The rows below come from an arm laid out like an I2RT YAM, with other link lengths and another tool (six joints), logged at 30 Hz.
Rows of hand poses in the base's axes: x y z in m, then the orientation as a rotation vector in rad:
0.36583, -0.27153, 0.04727, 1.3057, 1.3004, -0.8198
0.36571, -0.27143, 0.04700, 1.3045, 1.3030, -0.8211
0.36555, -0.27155, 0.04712, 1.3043, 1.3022, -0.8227
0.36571, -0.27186, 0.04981, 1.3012, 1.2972, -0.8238
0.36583, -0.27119, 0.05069, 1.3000, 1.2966, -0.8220
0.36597, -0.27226, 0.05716, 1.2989, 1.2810, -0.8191
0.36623, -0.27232, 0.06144, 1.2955, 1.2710, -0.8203
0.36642, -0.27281, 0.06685, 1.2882, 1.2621, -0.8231
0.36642, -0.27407, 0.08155, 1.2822, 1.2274, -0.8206
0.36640, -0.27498, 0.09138, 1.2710, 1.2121, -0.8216
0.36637, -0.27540, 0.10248, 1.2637, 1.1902, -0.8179
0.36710, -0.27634, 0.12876, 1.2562, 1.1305, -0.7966
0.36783, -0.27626, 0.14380, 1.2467, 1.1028, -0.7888
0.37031, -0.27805, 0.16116, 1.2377, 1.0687, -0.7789
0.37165, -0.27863, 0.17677, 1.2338, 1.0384, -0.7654
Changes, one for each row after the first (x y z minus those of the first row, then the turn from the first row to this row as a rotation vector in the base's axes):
-0.00012, 0.00010, -0.00027, 0.0001, 0.0026, 0.0008
-0.00028, -0.00002, -0.00015, -0.0009, 0.0031, -0.0002
-0.00012, -0.00033, 0.00254, -0.0060, 0.0005, -0.0005
0.00000, 0.00034, 0.00342, -0.0065, -0.0009, 0.0011
0.00014, -0.00073, 0.00989, -0.0145, -0.0132, -0.0017
0.00040, -0.00079, 0.01417, -0.0223, -0.0190, -0.0034
0.00059, -0.00128, 0.01958, -0.0328, -0.0229, -0.0034
0.00059, -0.00254, 0.03428, -0.0541, -0.0475, -0.0097
0.00057, -0.00345, 0.04411, -0.0700, -0.0565, -0.0085
0.00054, -0.00387, 0.05521, -0.0851, -0.0731, -0.0094
0.00127, -0.00481, 0.08149, -0.1142, -0.1262, -0.0136
0.00200, -0.00473, 0.09653, -0.1325, -0.1491, -0.0132
0.00448, -0.00652, 0.11389, -0.1529, -0.1778, -0.0144
0.00582, -0.00710, 0.12950, -0.1666, -0.2065, -0.0155

